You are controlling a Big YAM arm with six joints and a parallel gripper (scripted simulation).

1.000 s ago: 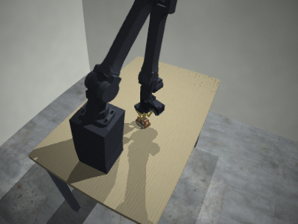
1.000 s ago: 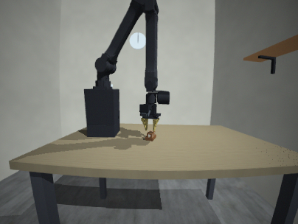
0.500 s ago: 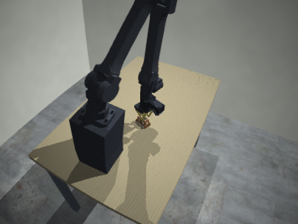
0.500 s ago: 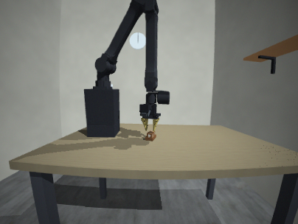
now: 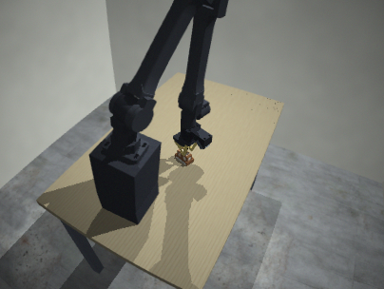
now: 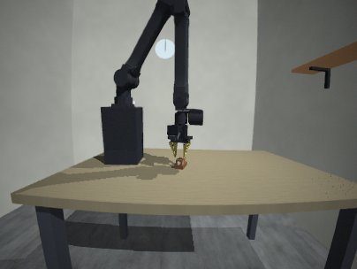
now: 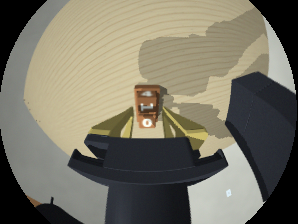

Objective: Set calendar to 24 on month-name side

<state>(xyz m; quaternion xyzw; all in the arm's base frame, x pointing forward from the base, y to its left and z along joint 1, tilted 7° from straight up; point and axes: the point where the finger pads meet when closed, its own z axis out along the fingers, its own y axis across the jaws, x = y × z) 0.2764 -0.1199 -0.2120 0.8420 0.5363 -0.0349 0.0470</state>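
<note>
The brown digit cube lies 3 cm below my hand. The rest, counted from my hand: brown tray: 5 cm below, 1 cm to the left, 1 cm ahead.
</note>
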